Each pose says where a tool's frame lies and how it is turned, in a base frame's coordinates. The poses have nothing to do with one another.
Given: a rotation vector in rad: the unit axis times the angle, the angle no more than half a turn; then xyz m.
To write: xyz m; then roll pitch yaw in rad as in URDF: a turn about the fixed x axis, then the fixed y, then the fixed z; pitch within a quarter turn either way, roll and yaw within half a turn. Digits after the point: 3 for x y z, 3 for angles.
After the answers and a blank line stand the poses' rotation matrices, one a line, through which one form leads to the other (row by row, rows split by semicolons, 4 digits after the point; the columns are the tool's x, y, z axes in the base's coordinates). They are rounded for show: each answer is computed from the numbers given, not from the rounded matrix.
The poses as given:
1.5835 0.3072 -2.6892 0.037 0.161 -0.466
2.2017 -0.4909 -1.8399 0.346 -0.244 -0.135
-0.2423 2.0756 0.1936 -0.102 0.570 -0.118
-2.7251 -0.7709 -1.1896 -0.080 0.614 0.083
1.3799 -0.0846 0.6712 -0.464 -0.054 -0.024
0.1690 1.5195 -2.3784 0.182 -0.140 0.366
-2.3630 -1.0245 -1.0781 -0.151 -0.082 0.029
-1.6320 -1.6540 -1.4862 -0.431 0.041 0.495
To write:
0.037 0.161 -0.466 -0.337 1.048 2.952
0.346 -0.244 -0.135 2.021 1.131 -1.197
-0.102 0.570 -0.118 3.065 1.056 -2.954
-0.080 0.614 0.083 2.954 -0.781 0.629
-0.464 -0.054 -0.024 1.326 -0.449 0.446
0.182 -0.140 0.366 -1.109 0.267 -2.936
-0.151 -0.082 0.029 -3.118 -0.863 0.808
-0.431 0.041 0.495 2.313 -0.995 2.053

-0.4900 0.1038 -0.8655; 0.0940 -0.9808 -0.1709; -0.8666 -0.1651 0.4708
0.1555 -0.1072 -0.9820; -0.3962 -0.9174 0.0375; -0.9049 0.3833 -0.1851
-0.4836 -0.2514 0.8384; -0.0920 0.9672 0.2369; -0.8704 0.0374 -0.4909
0.5746 0.4718 0.6688; 0.4177 -0.8717 0.2561; 0.7038 0.1322 -0.6980
0.8128 -0.4842 0.3238; 0.3887 0.0369 -0.9206; 0.4338 0.8742 0.2182
-0.9441 0.3226 0.0680; -0.1973 -0.3875 -0.9005; -0.2642 -0.8635 0.4295
0.4497 0.7345 0.5082; 0.4701 -0.6784 0.5646; 0.7595 -0.0150 -0.6504
-0.2527 0.8854 0.3902; 0.4823 -0.2343 0.8441; 0.8388 0.4015 -0.3678

